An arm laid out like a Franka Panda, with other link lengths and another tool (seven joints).
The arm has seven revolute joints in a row. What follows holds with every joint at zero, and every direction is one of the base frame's. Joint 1 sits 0.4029 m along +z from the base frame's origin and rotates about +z. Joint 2 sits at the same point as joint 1 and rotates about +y. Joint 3 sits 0.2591 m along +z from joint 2 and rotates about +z. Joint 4 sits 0.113 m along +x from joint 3 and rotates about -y. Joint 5 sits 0.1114 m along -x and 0.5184 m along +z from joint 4 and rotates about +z. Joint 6 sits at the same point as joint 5 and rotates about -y. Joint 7 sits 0.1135 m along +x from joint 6 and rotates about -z. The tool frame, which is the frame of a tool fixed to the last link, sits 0.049 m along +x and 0.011 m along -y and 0.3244 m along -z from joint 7; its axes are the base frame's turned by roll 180, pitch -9.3 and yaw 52.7 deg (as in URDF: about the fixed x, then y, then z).
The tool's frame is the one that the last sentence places.
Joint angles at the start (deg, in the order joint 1, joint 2, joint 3, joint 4, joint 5, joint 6, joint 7):
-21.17, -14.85, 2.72, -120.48, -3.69, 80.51, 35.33
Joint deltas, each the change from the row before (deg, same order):
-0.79, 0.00, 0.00, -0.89, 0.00, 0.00, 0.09
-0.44, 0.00, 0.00, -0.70, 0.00, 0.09, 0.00
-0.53, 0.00, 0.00, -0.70, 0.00, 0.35, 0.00
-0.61, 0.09, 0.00, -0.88, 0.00, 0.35, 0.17
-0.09, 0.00, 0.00, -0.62, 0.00, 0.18, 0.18
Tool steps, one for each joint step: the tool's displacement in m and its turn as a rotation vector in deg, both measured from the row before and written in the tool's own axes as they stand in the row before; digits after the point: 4 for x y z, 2 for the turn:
-0.0065, 0.0060, 0.0099, 0.47, -0.80, 0.83
-0.0038, 0.0032, 0.0076, 0.31, -0.56, 0.40
-0.0026, 0.0044, 0.0072, 0.26, -0.30, 0.48
-0.0037, 0.0049, 0.0101, 0.35, -0.55, 0.71
-0.0018, 0.0003, 0.0064, 0.13, -0.42, 0.24

